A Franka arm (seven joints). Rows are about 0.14 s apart.
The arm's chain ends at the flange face. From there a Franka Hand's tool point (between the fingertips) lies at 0.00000 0.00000 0.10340 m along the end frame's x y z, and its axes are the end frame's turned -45 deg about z.
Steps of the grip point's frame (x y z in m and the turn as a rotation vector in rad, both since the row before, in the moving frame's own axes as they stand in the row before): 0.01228 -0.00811 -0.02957 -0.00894 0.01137 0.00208; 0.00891 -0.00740 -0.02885 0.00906 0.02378 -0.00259; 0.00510 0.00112 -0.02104 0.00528 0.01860 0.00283; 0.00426 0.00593 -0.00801 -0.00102 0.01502 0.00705; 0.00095 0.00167 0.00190 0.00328 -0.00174 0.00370; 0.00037 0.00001 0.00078 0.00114 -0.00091 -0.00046
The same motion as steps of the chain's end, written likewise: 0.00146 -0.01424 -0.02956 0.00172 0.01436 0.00208; -0.00001 -0.00913 -0.02882 0.02322 0.01041 -0.00259; 0.00342 -0.00107 -0.02102 0.01689 0.00942 0.00283; 0.00603 0.00220 -0.00800 0.00990 0.01134 0.00705; 0.00222 0.00062 0.00190 0.00109 -0.00355 0.00370; 0.00042 -0.00024 0.00078 0.00016 -0.00145 -0.00046
